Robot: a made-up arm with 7 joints. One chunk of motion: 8 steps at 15 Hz.
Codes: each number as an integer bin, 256 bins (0 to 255) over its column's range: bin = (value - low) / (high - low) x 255, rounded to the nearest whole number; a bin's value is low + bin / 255 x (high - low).
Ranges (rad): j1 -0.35..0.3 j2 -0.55..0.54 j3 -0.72..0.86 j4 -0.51..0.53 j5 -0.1..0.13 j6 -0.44..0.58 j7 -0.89..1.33
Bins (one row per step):
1: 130 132 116 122 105 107 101
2: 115 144 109 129 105 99 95
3: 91 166 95 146 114 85 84
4: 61 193 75 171 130 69 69
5: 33 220 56 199 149 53 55
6: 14 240 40 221 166 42 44
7: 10 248 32 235 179 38 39
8: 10 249 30 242 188 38 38
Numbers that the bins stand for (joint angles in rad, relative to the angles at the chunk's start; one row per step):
1: -0.0186 0.0142 -0.0013 -0.0124 -0.0053 -0.0120 -0.0107
2: -0.0569 0.0655 -0.0446 0.0161 -0.0053 -0.0440 -0.0629
3: -0.1180 0.1596 -0.1314 0.0855 0.0028 -0.1000 -0.1587
4: -0.1945 0.2750 -0.2553 0.1874 0.0173 -0.1640 -0.2893
5: -0.2659 0.3904 -0.3730 0.3016 0.0344 -0.2280 -0.4112
6: -0.3143 0.4759 -0.4722 0.3913 0.0497 -0.2720 -0.5069
7: -0.3245 0.5101 -0.5217 0.4484 0.0615 -0.2880 -0.5505
8: -0.3245 0.5144 -0.5341 0.4770 0.0696 -0.2880 -0.5592

